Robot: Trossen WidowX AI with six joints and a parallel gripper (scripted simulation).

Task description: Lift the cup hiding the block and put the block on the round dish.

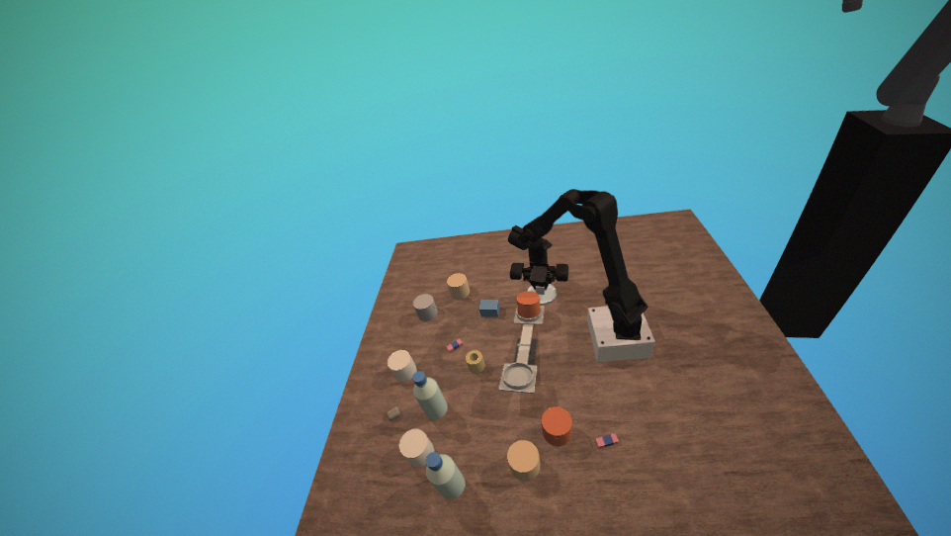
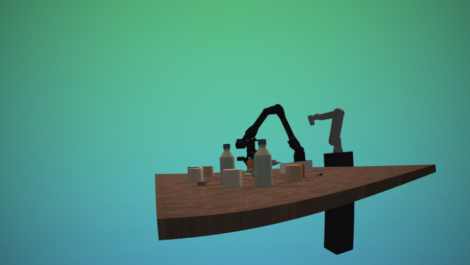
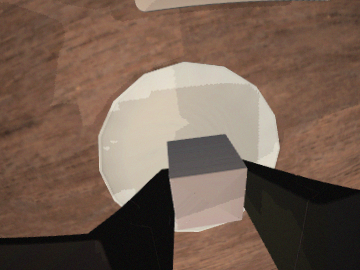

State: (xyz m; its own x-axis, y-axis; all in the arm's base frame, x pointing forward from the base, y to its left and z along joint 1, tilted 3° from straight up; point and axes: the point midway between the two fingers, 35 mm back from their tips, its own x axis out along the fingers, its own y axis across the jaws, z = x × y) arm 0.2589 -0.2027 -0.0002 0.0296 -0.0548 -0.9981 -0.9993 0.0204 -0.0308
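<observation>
Now: gripper tip right at the grey block. Also, from my gripper tip: pale round dish: 2 cm below; blue box: 16 cm ahead, 9 cm to the left; yellow ring: 31 cm to the left, 16 cm ahead, 1 cm above.
</observation>
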